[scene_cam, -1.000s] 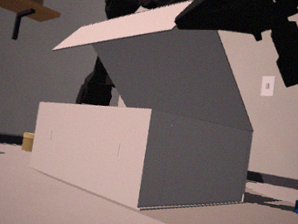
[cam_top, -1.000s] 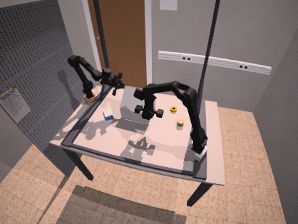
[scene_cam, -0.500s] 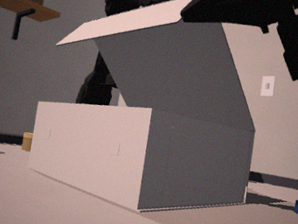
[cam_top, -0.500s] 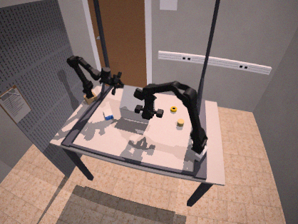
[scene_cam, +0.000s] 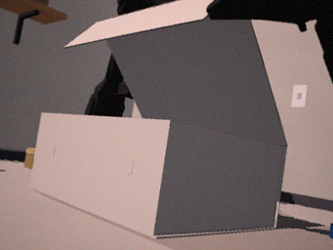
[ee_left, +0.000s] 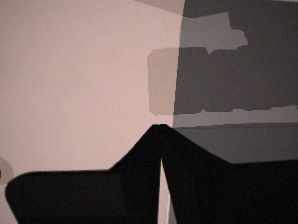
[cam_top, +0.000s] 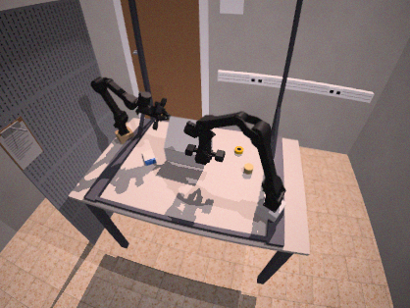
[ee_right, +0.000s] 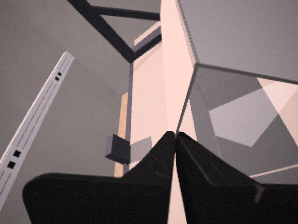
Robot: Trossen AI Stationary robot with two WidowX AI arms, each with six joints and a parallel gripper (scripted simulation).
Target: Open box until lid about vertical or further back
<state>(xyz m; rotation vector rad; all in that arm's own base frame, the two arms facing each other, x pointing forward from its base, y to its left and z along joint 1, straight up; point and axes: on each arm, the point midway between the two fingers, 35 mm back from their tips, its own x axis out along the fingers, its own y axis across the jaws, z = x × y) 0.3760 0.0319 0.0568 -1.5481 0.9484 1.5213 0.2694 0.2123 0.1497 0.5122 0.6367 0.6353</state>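
Now: the yellow ring 270 mm behind my left hand, 60 mm to the left of it and 110 mm below it. Round my left hand: tan cylinder: 150 mm behind, 180 mm to the left, 90 mm below.
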